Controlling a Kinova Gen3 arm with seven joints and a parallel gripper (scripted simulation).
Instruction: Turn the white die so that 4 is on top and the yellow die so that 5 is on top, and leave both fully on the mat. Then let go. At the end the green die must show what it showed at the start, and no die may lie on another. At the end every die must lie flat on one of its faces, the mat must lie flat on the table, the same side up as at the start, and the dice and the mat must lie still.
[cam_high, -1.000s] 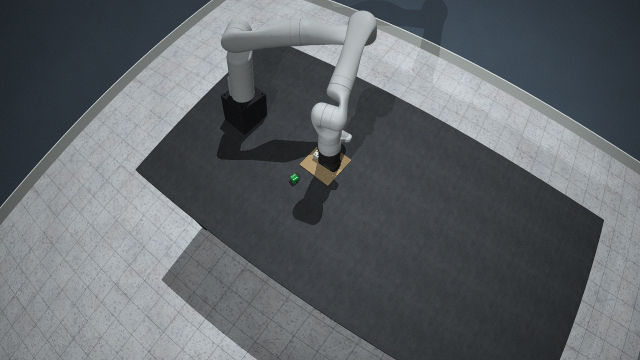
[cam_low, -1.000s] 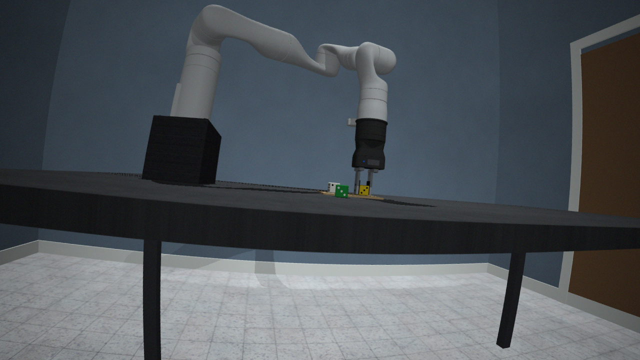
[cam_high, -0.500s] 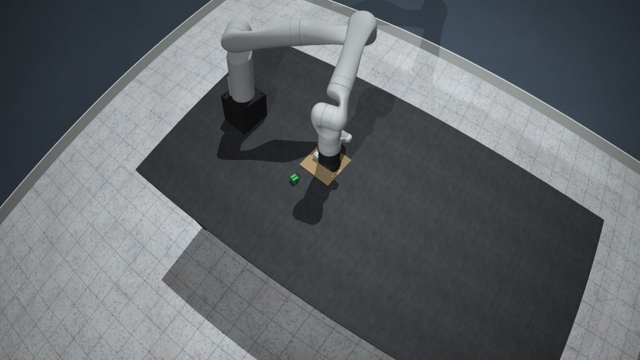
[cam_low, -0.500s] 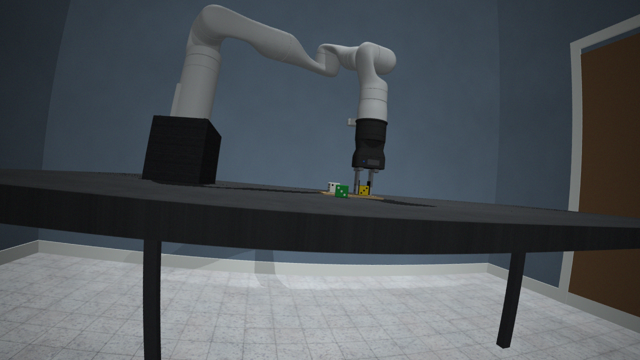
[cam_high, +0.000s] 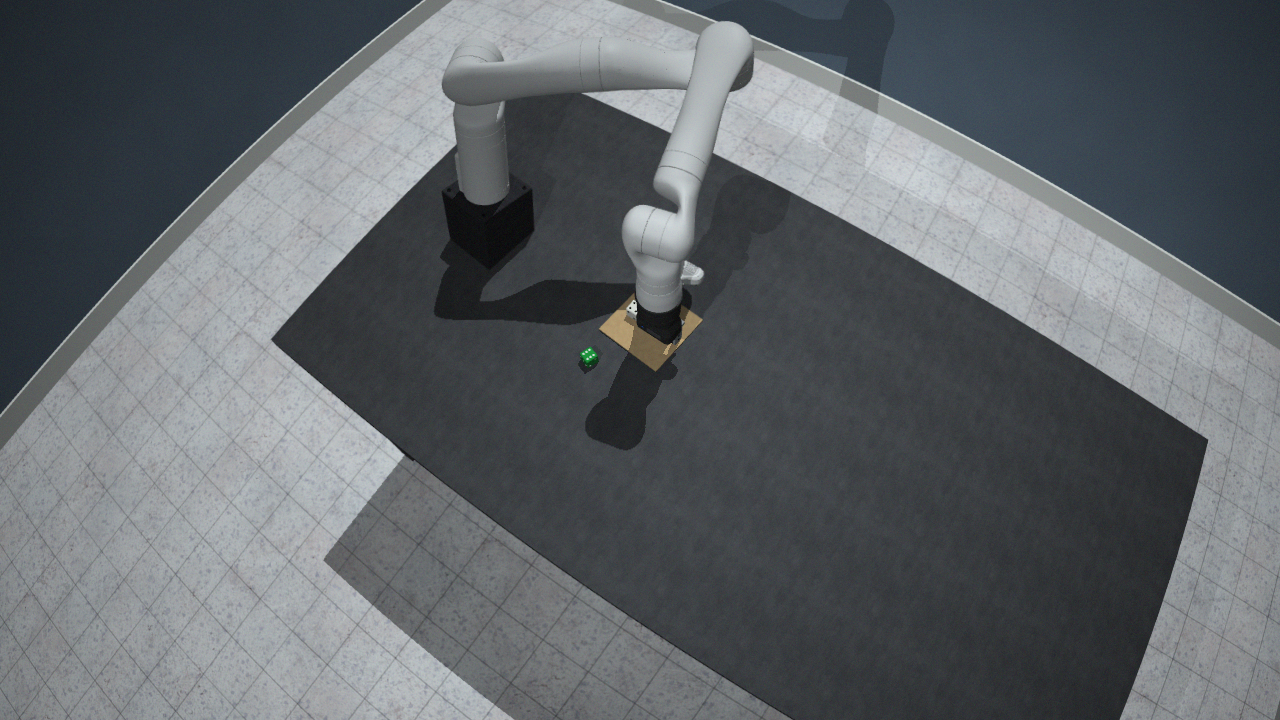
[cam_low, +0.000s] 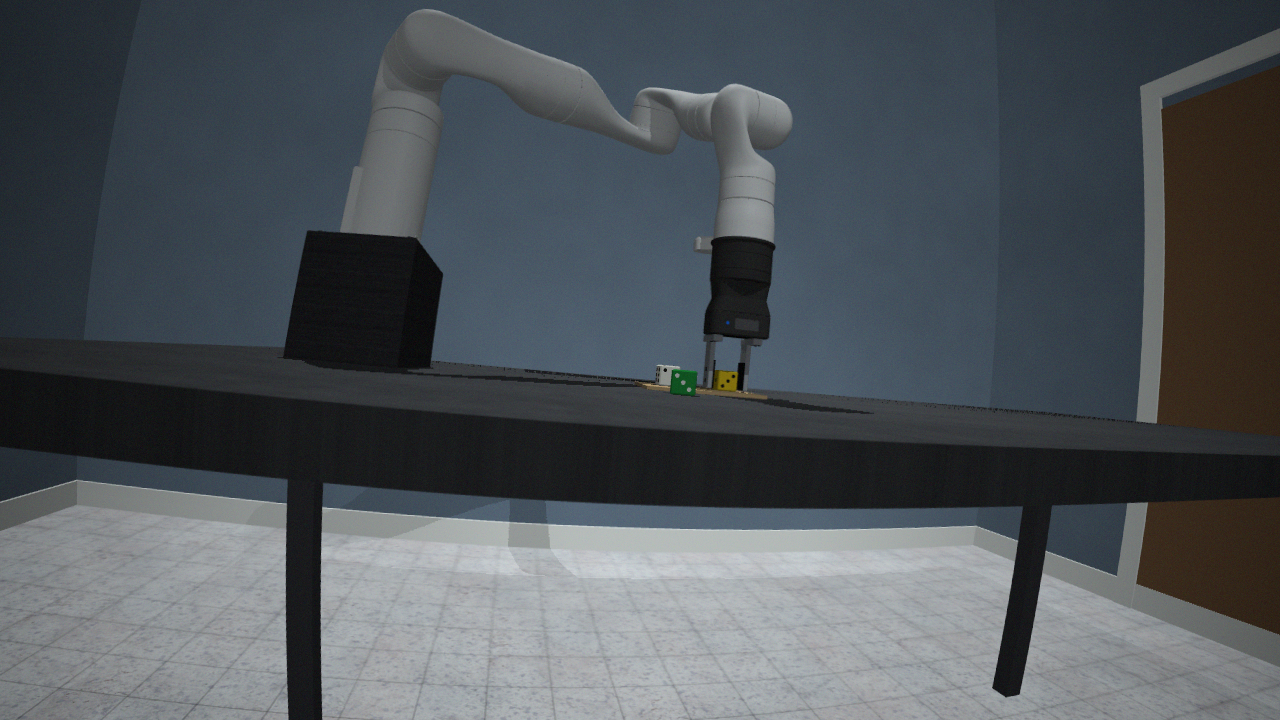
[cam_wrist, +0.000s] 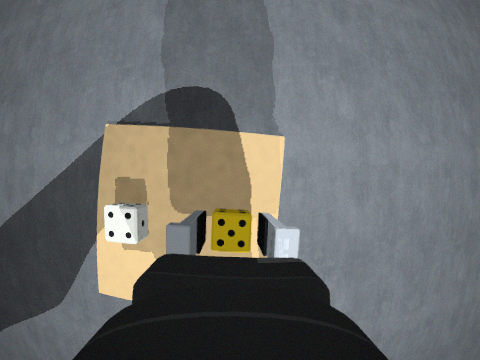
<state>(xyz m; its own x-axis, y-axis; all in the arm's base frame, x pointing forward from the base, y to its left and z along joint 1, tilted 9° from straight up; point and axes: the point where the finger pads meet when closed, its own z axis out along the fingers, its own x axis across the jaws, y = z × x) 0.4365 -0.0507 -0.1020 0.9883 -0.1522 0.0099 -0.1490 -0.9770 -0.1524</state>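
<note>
My hand is 10 mm above the yellow die. The rest, counted from my hand: green die: 100 mm behind, 110 mm to the right, 10 mm below; white die: 70 mm behind, 10 mm to the left, 10 mm below; tan mat: 40 mm behind, 10 mm to the left, 20 mm below.
</note>
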